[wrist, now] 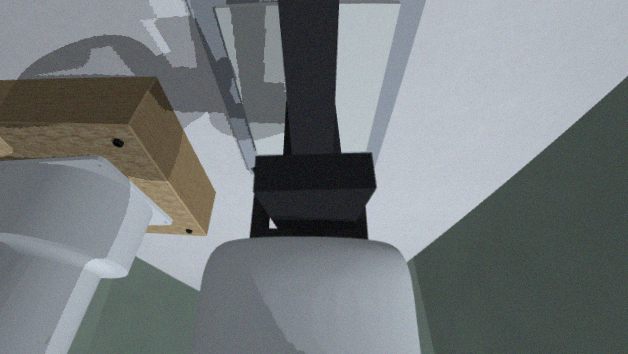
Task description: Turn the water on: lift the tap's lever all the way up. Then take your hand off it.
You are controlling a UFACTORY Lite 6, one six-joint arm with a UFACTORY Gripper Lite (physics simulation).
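Pixels of known places: hand at its tool point: [308, 209]; arm's base at its link origin: [97, 195].
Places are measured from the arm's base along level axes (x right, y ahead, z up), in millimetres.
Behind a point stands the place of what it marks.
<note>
My gripper [311, 75] shows at the centre as black finger parts standing out from its rounded grey body at the bottom. A long black finger bar runs up and out of the top edge, above a pale panel. The fingers overlap from this angle and their tips are outside the frame, so I cannot tell whether they are open or shut or whether they touch anything. The tap and its lever do not show in the wrist view, so the lever's position cannot be seen.
A pale panel with a blue-grey rim [401, 50] @(x -101, y 331, z -57 mm) lies behind the finger bar. A wooden block [185, 170] @(x 5, y 99, z -30 mm) with black screws is at the left, with a grey arm base [65, 210] @(x -51, y 36, z 47 mm) on it. Shadows cross the pale surface at upper left. Dark green ground [550, 250] lies beyond its edge.
</note>
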